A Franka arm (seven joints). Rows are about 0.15 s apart.
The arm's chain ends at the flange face. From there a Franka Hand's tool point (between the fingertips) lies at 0.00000 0.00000 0.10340 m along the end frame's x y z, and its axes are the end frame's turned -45 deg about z.
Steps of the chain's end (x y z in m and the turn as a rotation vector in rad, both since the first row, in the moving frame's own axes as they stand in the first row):
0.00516, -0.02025, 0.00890, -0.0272, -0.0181, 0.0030
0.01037, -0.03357, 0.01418, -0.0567, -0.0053, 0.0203
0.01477, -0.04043, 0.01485, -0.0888, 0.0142, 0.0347
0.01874, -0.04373, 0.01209, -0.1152, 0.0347, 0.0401
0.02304, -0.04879, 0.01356, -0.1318, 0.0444, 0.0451
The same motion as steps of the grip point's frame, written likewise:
0.01466, -0.01001, 0.00884, -0.0064, -0.0320, 0.0030
0.02650, -0.01270, 0.01401, -0.0363, -0.0438, 0.0203
0.03346, -0.01072, 0.01443, -0.0728, -0.0528, 0.0347
0.03808, -0.00686, 0.01134, -0.1060, -0.0569, 0.0401
0.04413, -0.00551, 0.01256, -0.1246, -0.0618, 0.0451

